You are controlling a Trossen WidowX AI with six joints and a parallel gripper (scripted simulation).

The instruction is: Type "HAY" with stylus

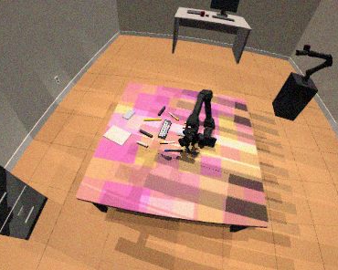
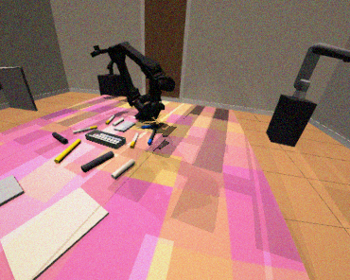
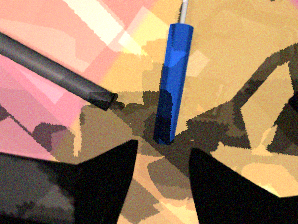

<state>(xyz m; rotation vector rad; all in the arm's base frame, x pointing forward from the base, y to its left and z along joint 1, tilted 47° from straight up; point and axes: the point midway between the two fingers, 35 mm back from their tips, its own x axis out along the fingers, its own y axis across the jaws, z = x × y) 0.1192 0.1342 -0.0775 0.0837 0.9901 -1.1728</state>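
The blue stylus lies 40 mm ahead of my gripper tip, 50 mm to the right of it and 50 mm below it. The rest, counted from my gripper tip: yellow marker (370 mm ahead, 220 mm to the right, 50 mm below); then blue-tipped pen (130 mm ahead, 50 mm to the left, 50 mm below); then white sheet (590 mm ahead, 30 mm to the left, 60 mm below).
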